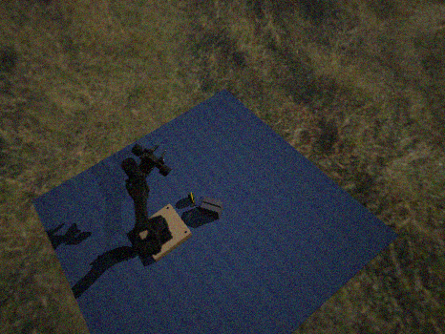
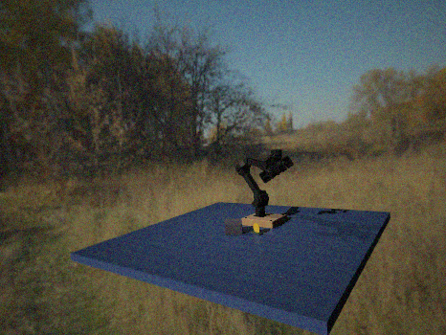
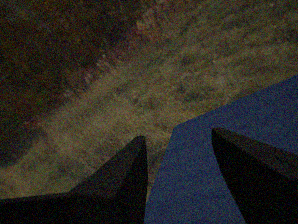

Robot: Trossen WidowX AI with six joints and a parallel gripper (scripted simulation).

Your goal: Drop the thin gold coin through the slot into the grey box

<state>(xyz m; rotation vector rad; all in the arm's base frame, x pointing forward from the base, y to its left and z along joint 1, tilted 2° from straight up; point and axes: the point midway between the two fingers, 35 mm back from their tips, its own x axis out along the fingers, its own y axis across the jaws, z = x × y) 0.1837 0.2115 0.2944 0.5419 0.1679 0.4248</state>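
Right now my gripper tip is 2 cm short of the gold coin, 13 cm to the left of it and 31 cm above it.
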